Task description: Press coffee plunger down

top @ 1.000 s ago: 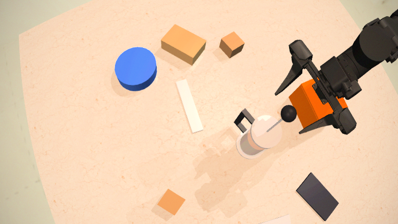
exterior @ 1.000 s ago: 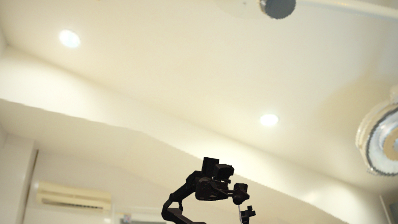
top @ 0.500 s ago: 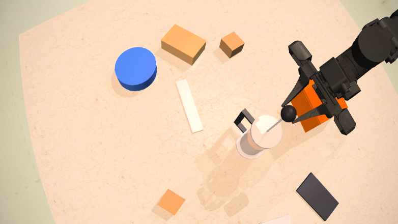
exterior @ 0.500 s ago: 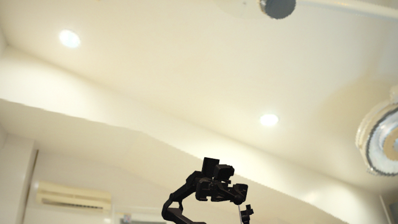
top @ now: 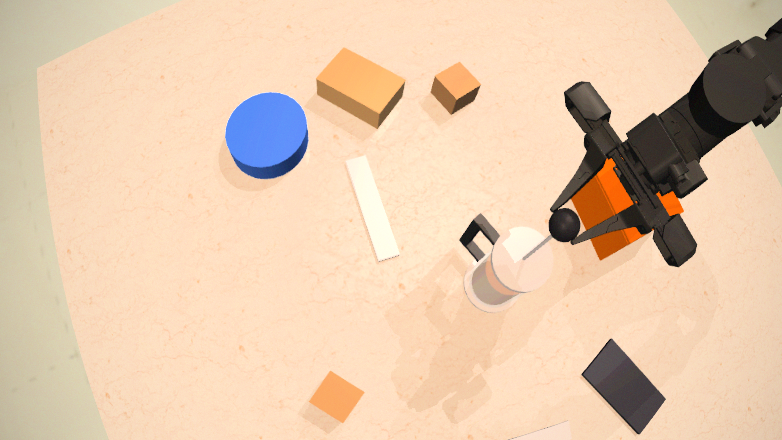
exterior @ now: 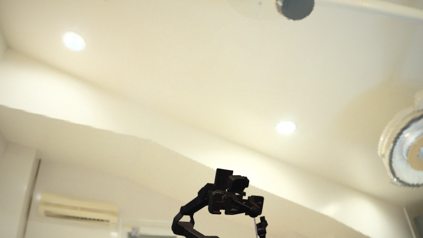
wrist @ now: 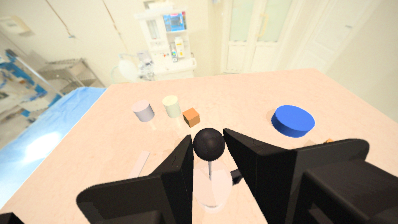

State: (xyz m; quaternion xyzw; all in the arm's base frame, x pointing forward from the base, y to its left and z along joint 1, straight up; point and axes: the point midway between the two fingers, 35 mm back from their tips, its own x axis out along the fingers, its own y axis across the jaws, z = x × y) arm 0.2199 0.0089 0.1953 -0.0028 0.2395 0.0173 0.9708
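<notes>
Right now my gripper tip is 150 mm above the coffee press, 20 mm to the left of it and 10 mm past it. Also, from my gripper tip: tan box 340 mm to the right, 260 mm below, 10 mm ahead; then dark slab 280 mm below, 250 mm to the left, 110 mm behind; then blue disc 330 mm to the right, 260 mm below, 170 mm ahead.
</notes>
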